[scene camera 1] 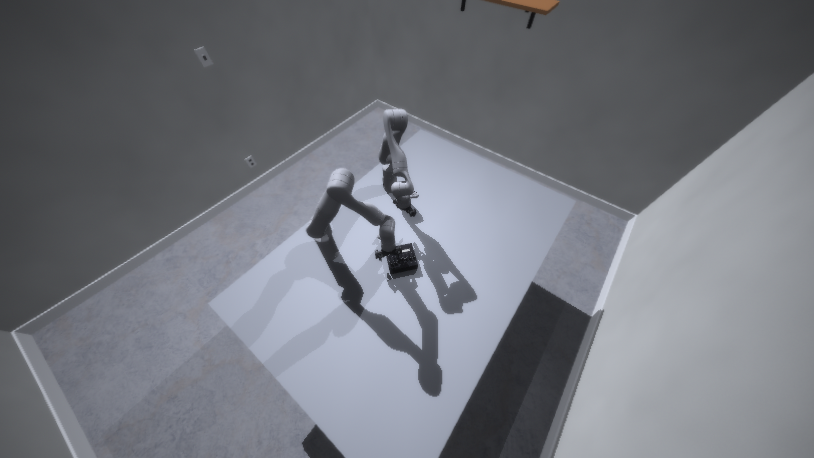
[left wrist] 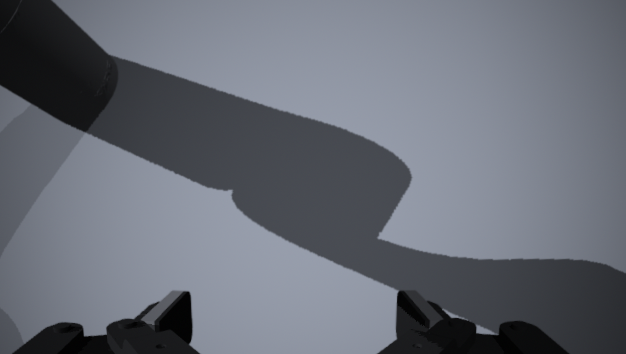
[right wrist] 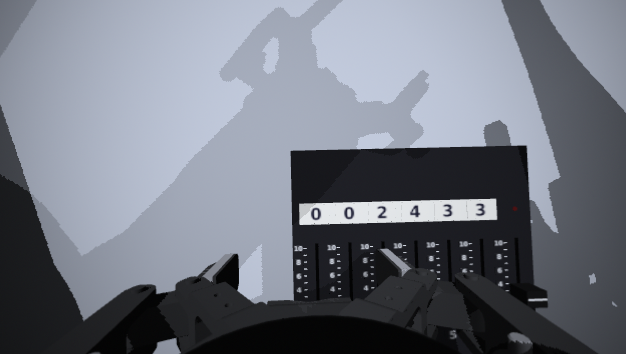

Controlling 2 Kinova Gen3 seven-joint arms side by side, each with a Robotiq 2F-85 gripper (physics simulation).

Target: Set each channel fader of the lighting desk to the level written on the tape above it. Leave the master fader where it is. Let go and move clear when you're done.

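Places are measured from the left arm's base along level axes (x ahead, y right, z down), in centimetres.
Where they show: left gripper, fingertip midpoint: [scene camera 1: 404,211] [left wrist: 294,315]; right gripper, fingertip midpoint: [scene camera 1: 389,258] [right wrist: 307,266]; left arm's base, origin of the base link: [scene camera 1: 390,187] [left wrist: 83,86]; right arm's base, origin of the base link: [scene camera 1: 331,253].
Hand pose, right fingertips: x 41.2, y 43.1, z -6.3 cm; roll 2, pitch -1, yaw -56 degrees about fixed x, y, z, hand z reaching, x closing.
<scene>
Each offset is from my right fingertips to the top centre of the thing. Level surfaces: height alone.
The black lighting desk @(dx +3.7, dy -5.9, dz -0.5 cm) [scene camera 1: 403,266] [right wrist: 400,175] lies under my right gripper. Its white tape @(dx +0.8, dy -6.8, dz +0.8 cm) [right wrist: 398,212] reads 0, 0, 2, 4, 3, 3 from left to right in the right wrist view. The master fader's knob @(dx +9.7, dy -10.3, dz -0.5 cm) [right wrist: 537,296] shows at the desk's right edge, a little below the 4 mark. The channel fader knobs are hidden behind my right gripper [right wrist: 309,256], which is open, with one finger over the desk's middle slots and the other left of the desk. My left gripper [scene camera 1: 412,212] [left wrist: 294,315] is open and empty, above the table away from the desk.
The pale table top @(dz +6.3 cm) [scene camera 1: 500,227] [left wrist: 500,150] carries shadows of both arms. In scene camera 1 the left arm [scene camera 1: 398,159] stands above the desk and the right arm [scene camera 1: 367,210] reaches in from the upper left. An orange bench [scene camera 1: 526,4] is at the top edge.
</scene>
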